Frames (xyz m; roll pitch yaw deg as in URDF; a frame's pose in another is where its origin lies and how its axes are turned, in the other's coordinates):
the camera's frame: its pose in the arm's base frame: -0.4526 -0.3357 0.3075 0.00 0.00 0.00
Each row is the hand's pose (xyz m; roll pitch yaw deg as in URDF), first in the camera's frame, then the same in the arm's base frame.
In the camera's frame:
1: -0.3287 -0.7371 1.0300 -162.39 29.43 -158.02
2: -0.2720 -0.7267 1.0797 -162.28 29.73 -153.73
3: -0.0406 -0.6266 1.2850 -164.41 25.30 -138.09
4: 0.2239 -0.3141 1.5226 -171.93 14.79 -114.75
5: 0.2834 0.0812 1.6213 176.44 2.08 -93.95
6: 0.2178 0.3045 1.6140 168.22 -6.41 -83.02
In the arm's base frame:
1: -0.7813 -1.0728 1.3375 -162.39 29.43 -158.02
2: -0.7246 -1.0624 1.3872 -162.28 29.73 -153.73
3: -0.4932 -0.9623 1.5925 -164.41 25.30 -138.09
4: -0.2287 -0.6498 1.8301 -171.93 14.79 -114.75
5: -0.1692 -0.2545 1.9288 176.44 2.08 -93.95
6: -0.2348 -0.0312 1.9215 168.22 -6.41 -83.02

